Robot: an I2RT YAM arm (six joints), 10 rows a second.
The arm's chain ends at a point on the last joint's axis. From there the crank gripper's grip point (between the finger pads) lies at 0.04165 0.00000 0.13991 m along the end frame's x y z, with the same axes.
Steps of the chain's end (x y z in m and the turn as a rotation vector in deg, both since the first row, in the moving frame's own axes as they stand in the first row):
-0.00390, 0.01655, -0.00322, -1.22, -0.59, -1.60
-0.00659, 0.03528, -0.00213, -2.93, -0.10, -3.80
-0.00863, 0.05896, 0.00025, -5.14, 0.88, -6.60
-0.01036, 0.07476, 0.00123, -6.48, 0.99, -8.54
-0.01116, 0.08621, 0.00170, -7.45, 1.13, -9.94
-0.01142, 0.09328, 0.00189, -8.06, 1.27, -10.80
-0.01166, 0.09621, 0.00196, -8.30, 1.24, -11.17
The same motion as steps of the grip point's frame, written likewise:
-0.00532, 0.01839, -0.00282, -1.22, -0.59, -1.60
-0.00669, 0.03968, -0.00217, -2.93, -0.10, -3.80
-0.00605, 0.06653, -0.00075, -5.14, 0.88, -6.60
-0.00725, 0.08410, -0.00005, -6.48, 0.99, -8.54
-0.00748, 0.09680, 0.00015, -7.45, 1.13, -9.94
-0.00725, 0.10465, 0.00011, -8.06, 1.27, -10.80
-0.00749, 0.10788, 0.00016, -8.30, 1.24, -11.17

